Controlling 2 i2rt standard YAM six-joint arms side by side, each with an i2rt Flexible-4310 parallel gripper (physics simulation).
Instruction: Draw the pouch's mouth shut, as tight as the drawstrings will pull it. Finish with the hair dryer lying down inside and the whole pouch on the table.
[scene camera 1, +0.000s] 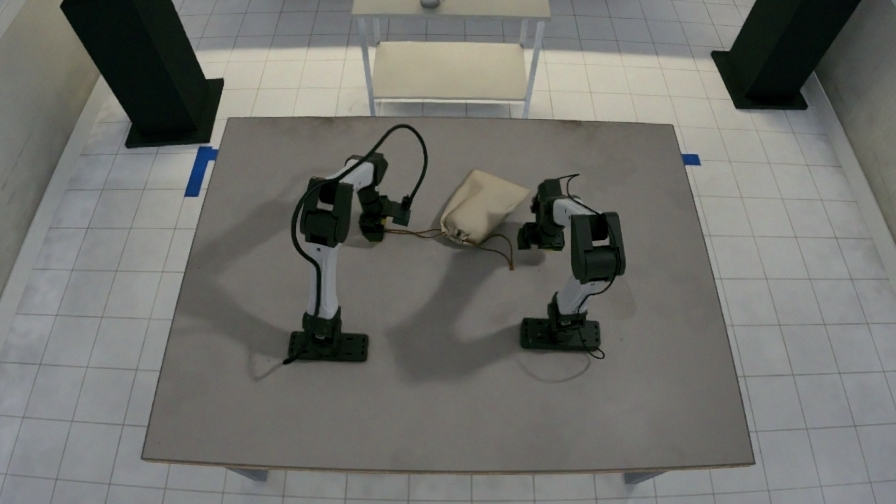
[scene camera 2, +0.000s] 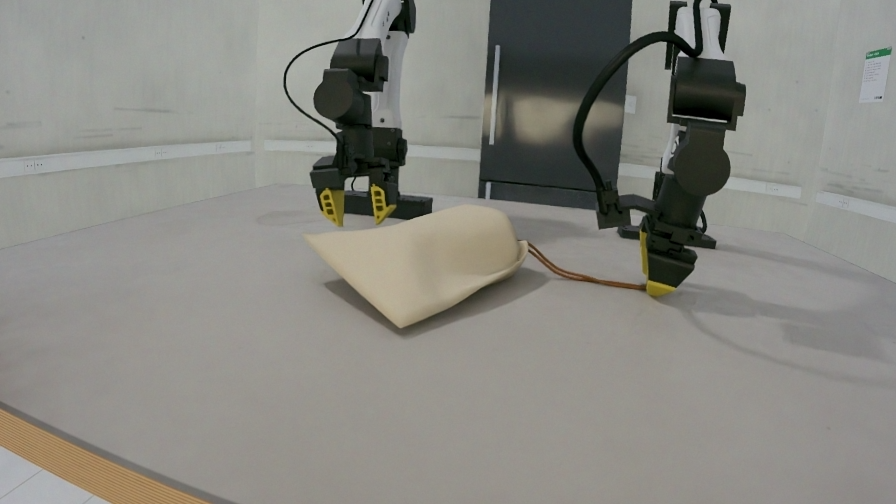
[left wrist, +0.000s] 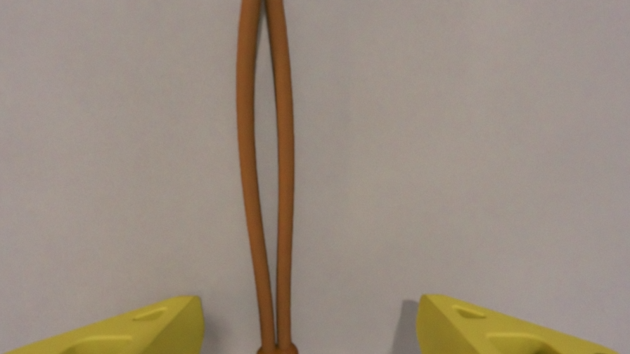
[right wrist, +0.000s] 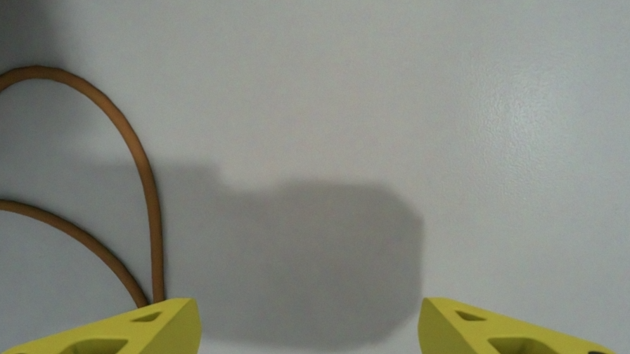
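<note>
The beige pouch (scene camera 1: 479, 203) (scene camera 2: 432, 257) lies bulging on the table. Its gathered mouth (scene camera 1: 462, 236) faces the front in scene camera 1; how tightly it is closed is too small to tell. The hair dryer is hidden. The left drawstring (scene camera 1: 410, 232) (scene camera 2: 582, 276) (left wrist: 285, 150) lies slack, its end between the fingers of my left gripper (scene camera 1: 378, 233) (scene camera 2: 654, 283) (left wrist: 310, 310), which is open low at the table. The right drawstring (scene camera 1: 511, 257) (right wrist: 156, 225) curves loosely on the table. My right gripper (scene camera 1: 538, 246) (scene camera 2: 359, 221) (right wrist: 309, 313) is open above the table, beside that cord's end.
The grey table (scene camera 1: 438, 420) (scene camera 2: 501, 388) carries both arm bases (scene camera 1: 350, 347) (scene camera 1: 532, 335) at the front in scene camera 1. A shelf table (scene camera 1: 451, 97) stands behind it. Two black columns (scene camera 1: 156, 81) (scene camera 1: 786, 50) stand on the floor at the back.
</note>
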